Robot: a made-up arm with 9 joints. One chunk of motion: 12 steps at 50 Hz.
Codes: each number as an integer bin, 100 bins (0 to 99) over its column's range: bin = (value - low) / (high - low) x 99, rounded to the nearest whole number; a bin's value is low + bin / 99 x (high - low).
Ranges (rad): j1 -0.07..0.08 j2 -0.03..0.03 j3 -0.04..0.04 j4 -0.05..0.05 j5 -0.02..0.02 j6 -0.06..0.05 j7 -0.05..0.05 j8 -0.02..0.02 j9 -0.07..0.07
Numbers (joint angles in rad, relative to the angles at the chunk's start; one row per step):
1: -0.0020 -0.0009 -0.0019 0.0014 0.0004 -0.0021 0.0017 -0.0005 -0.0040
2: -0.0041 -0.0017 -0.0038 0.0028 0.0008 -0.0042 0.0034 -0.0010 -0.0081
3: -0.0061 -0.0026 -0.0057 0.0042 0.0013 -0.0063 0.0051 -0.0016 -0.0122
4: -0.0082 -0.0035 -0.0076 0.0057 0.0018 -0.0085 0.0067 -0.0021 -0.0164
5: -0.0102 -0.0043 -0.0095 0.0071 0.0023 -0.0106 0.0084 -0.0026 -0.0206
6: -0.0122 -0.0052 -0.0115 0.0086 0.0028 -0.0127 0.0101 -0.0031 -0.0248
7: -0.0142 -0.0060 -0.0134 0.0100 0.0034 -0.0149 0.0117 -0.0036 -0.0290
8: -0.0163 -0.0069 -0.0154 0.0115 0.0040 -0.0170 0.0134 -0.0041 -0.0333
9: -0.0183 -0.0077 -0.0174 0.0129 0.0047 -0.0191 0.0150 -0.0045 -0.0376
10: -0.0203 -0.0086 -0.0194 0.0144 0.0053 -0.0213 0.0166 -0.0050 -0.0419
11: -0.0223 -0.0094 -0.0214 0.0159 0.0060 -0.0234 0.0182 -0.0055 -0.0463
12: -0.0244 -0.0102 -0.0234 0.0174 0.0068 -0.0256 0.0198 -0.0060 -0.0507
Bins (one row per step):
1: 45 48 47 51 50 52 51 48 47
2: 43 47 45 52 51 50 53 47 44
3: 42 45 42 54 53 48 55 46 41
4: 41 44 40 55 54 46 56 44 38
5: 39 42 38 57 55 44 58 43 35
6: 38 41 35 58 56 43 59 42 32
7: 37 40 33 59 58 41 61 41 29
8: 35 38 30 61 59 39 63 39 26
9: 34 37 28 62 61 37 64 38 23
10: 33 35 25 64 63 35 66 37 20
11: 31 34 23 65 64 33 68 36 17
12: 30 33 21 67 66 31 69 35 14

